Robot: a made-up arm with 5 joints.
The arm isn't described. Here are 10 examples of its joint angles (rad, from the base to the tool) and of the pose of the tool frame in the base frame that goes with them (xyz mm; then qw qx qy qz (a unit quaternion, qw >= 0)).
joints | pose
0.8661 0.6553 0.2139 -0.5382 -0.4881 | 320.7 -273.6 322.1 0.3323 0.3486 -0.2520 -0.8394
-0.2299 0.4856 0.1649 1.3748 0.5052 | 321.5 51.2 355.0 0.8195 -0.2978 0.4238 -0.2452
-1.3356 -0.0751 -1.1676 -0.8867 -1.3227 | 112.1 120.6 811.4 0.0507 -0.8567 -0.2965 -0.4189
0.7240 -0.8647 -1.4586 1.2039 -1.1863 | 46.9 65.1 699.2 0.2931 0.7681 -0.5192 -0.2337
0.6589 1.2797 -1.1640 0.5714 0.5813 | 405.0 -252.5 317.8 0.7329 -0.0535 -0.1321 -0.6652
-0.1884 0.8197 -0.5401 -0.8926 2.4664 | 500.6 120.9 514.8 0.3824 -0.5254 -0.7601 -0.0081
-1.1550 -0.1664 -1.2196 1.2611 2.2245 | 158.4 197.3 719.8 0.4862 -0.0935 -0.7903 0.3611
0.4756 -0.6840 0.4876 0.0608 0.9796 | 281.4 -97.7 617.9 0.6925 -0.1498 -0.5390 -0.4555
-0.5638 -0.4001 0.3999 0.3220 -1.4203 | 309.2 172.1 507.7 0.4922 0.5851 0.3025 -0.5692
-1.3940 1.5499 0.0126 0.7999 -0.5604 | 132.0 142.2 162.1 0.7542 -0.5553 0.1898 -0.2947
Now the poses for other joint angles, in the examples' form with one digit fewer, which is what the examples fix.
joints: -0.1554 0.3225 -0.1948 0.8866 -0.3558
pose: 401 53 421 0.742 0.148 0.138 -0.639
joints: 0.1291 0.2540 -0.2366 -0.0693 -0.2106
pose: 469 -47 526 0.656 0.421 -0.308 -0.545
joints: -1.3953 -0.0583 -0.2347 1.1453 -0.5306
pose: 156 276 510 0.951 0.137 0.238 -0.141
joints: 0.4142 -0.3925 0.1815 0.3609 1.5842
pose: 337 -92 608 0.772 -0.384 -0.436 -0.258
